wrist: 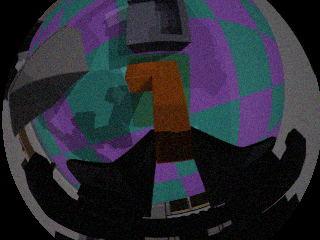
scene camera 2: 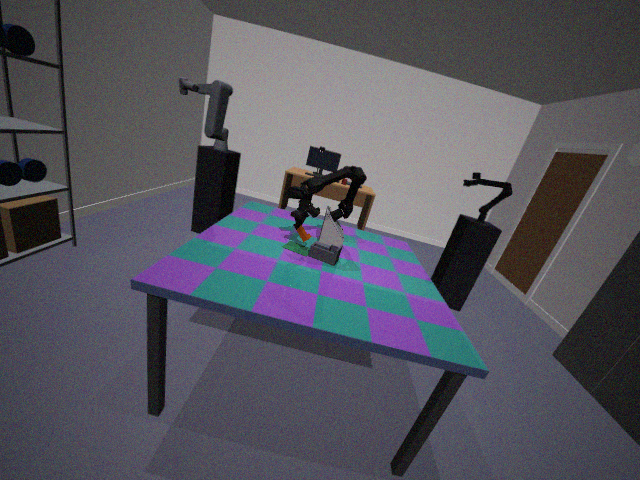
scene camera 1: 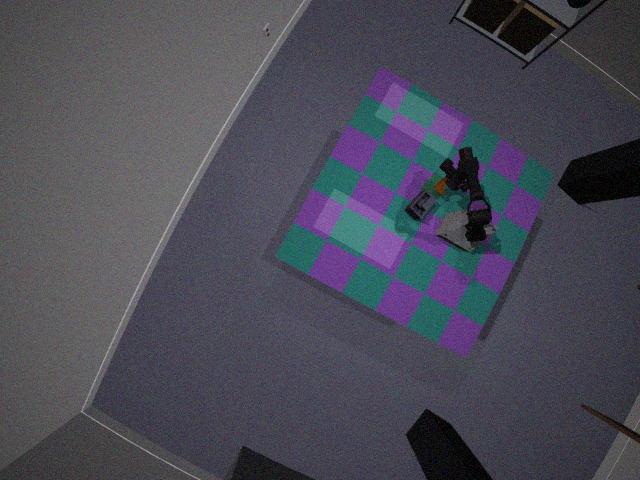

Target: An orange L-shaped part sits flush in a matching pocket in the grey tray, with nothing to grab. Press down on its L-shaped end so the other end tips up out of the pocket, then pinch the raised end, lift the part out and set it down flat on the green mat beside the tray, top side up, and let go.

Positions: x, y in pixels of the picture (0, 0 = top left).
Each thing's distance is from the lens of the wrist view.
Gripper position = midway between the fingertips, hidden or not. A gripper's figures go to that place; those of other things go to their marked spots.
my gripper [wrist: 171, 132]: 0.10 m
green mat [wrist: 182, 59]: 0.22 m
